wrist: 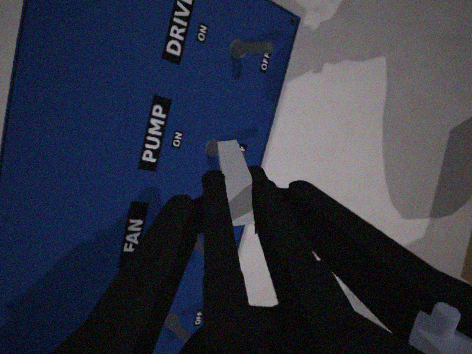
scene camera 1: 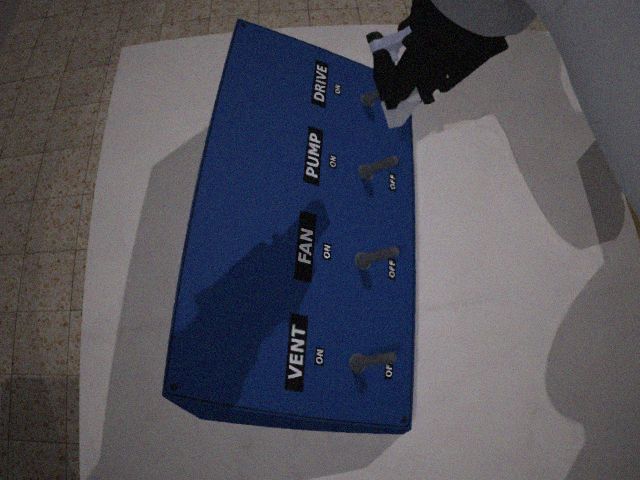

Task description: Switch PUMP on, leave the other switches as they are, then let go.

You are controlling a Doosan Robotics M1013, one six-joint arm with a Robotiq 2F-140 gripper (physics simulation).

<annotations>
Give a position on a blue switch panel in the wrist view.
114, 114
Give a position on a blue switch panel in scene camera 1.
At 274, 305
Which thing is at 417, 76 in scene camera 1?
My gripper.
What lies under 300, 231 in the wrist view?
My gripper.
</annotations>
